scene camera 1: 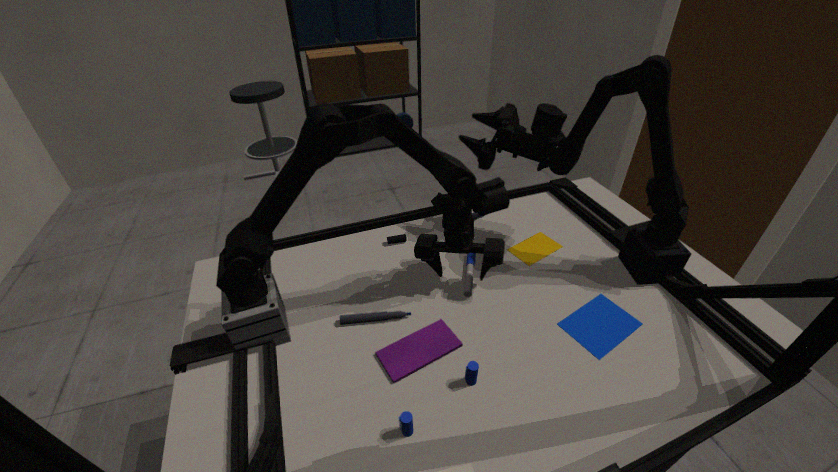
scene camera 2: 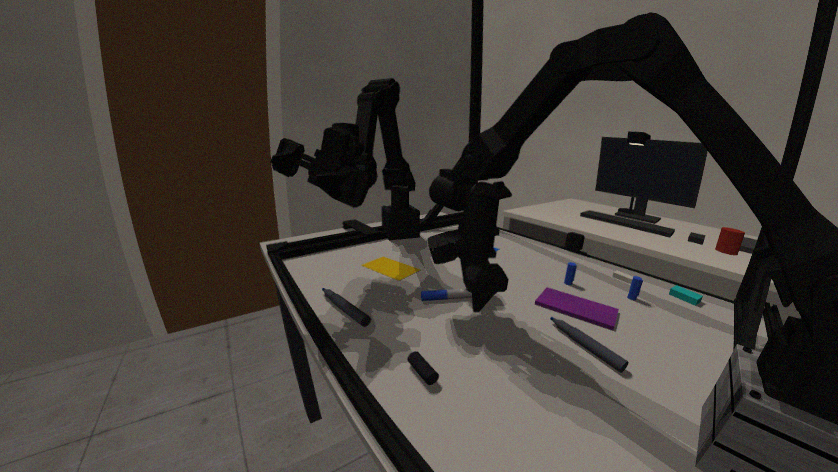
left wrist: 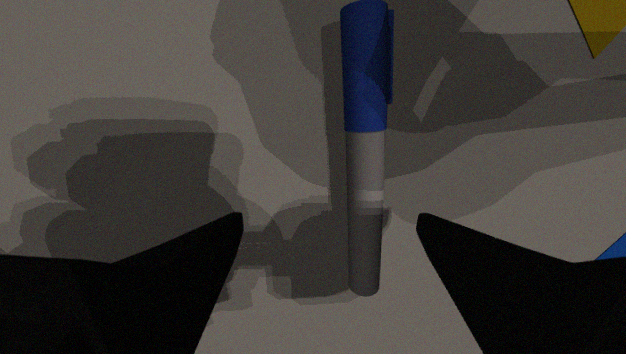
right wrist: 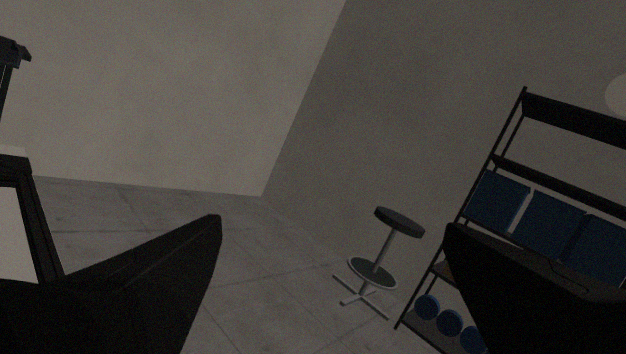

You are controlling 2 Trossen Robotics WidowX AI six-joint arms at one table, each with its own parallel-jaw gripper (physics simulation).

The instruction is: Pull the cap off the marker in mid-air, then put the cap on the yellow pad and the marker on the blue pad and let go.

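Pixels of known places: left gripper, fingertip midpoint: [scene camera 1: 461,277] [scene camera 2: 471,296] [left wrist: 331,221]; right gripper, fingertip midpoint: [scene camera 1: 465,125] [scene camera 2: 292,168] [right wrist: 334,231]; left arm's base at its link origin: [scene camera 1: 248,296] [scene camera 2: 802,391]; right arm's base at its link origin: [scene camera 1: 659,240] [scene camera 2: 400,208].
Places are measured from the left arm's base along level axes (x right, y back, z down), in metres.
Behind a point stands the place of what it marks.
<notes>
The marker, a white barrel [scene camera 1: 468,284] {z 0.081, x 0.067, y -0.436 m} [scene camera 2: 458,294] {z 0.087, x 0.022, y -0.455 m} [left wrist: 365,210] {z 0.081, x 0.038, y -0.452 m} with a blue cap [scene camera 1: 470,258] {z 0.080, x -0.006, y -0.482 m} [scene camera 2: 433,295] {z 0.085, x -0.019, y -0.481 m} [left wrist: 365,70] {z 0.081, x -0.013, y -0.484 m} on one end, lies on the table. My left gripper [scene camera 1: 461,275] {z 0.088, x 0.035, y -0.435 m} [left wrist: 331,221] {z 0.088, x 0.035, y -0.435 m} is open, low above the marker, with its fingers on either side of the barrel and nothing held; in scene camera 2 it hides the barrel's end. My right gripper [scene camera 1: 467,127] {z -0.154, x -0.226, y -0.575 m} [right wrist: 334,231] {z -0.154, x -0.226, y -0.575 m} is open and empty, high beyond the table's far edge. The yellow pad [scene camera 1: 534,248] {z 0.098, x 0.010, y -0.660 m} [scene camera 2: 389,267] {z 0.099, x 0.007, y -0.664 m} [left wrist: 597,25] {z 0.099, x 0.042, y -0.614 m} and the blue pad [scene camera 1: 599,326] {z 0.099, x 0.270, y -0.630 m} lie flat; the left arm mostly hides the blue pad in scene camera 2.
A grey pen [scene camera 1: 374,317] {z 0.083, x 0.071, y -0.219 m} [scene camera 2: 589,344] {z 0.085, x 0.053, y -0.211 m} and a purple block [scene camera 1: 418,350] {z 0.091, x 0.174, y -0.271 m} [scene camera 2: 576,307] {z 0.091, x 0.158, y -0.273 m} lie nearby. Another grey pen [scene camera 2: 346,306] {z 0.081, x -0.170, y -0.539 m}, a black cylinder [scene camera 1: 396,239] {z 0.083, x -0.150, y -0.348 m} [scene camera 2: 422,368] {z 0.080, x -0.164, y -0.344 m}, two upright blue cylinders [scene camera 1: 472,373] {z 0.060, x 0.274, y -0.328 m} [scene camera 1: 406,423] {z 0.052, x 0.312, y -0.194 m} and a teal block [scene camera 2: 685,294] {z 0.085, x 0.386, y -0.098 m} are also on the table.
</notes>
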